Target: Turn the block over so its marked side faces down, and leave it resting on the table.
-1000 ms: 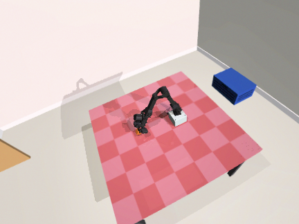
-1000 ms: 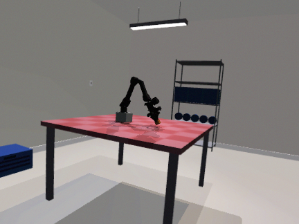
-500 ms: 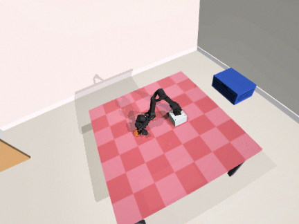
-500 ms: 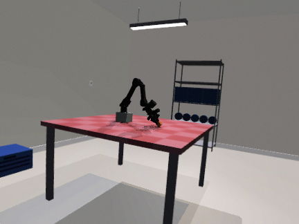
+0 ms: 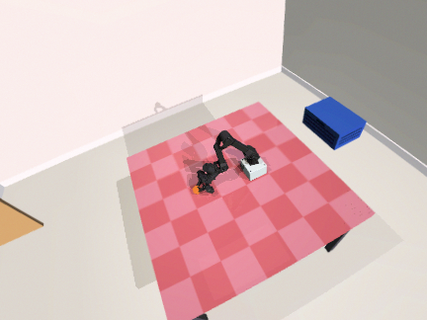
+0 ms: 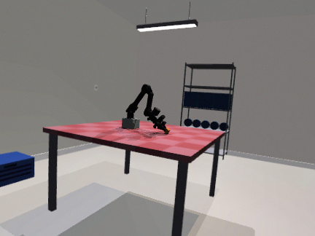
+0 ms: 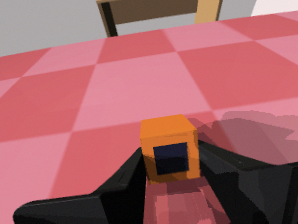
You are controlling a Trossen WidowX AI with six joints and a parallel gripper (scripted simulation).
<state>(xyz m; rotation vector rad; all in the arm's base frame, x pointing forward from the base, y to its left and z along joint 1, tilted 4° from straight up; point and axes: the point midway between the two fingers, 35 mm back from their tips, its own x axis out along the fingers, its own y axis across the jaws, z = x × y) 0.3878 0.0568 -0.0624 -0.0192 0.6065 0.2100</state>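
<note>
The block is 1 cm behind my gripper tip.
</note>
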